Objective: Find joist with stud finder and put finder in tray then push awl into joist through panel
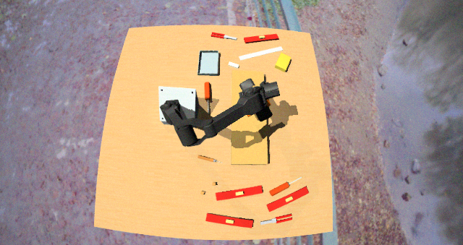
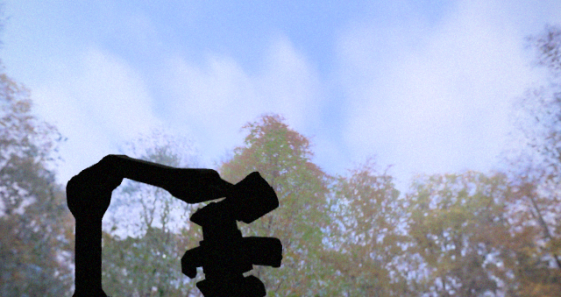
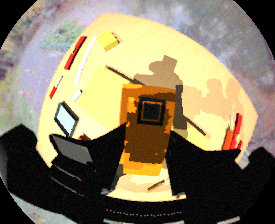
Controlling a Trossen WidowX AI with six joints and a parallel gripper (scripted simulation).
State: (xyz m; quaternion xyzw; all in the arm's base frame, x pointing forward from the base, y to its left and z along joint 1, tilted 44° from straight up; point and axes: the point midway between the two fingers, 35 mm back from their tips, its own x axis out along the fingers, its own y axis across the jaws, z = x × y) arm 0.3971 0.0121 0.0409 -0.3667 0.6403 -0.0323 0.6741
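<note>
Right now my gripper tip is 33 cm to the right of the grey tray, 23 cm past it and 17 cm above it. Round my gripper tip: orange stud finder (2 cm above, 1 cm ahead); white cylinder (32 cm to the left, 18 cm below, 8 cm behind); awl (23 cm to the right, 22 cm behind, 18 cm below).
</note>
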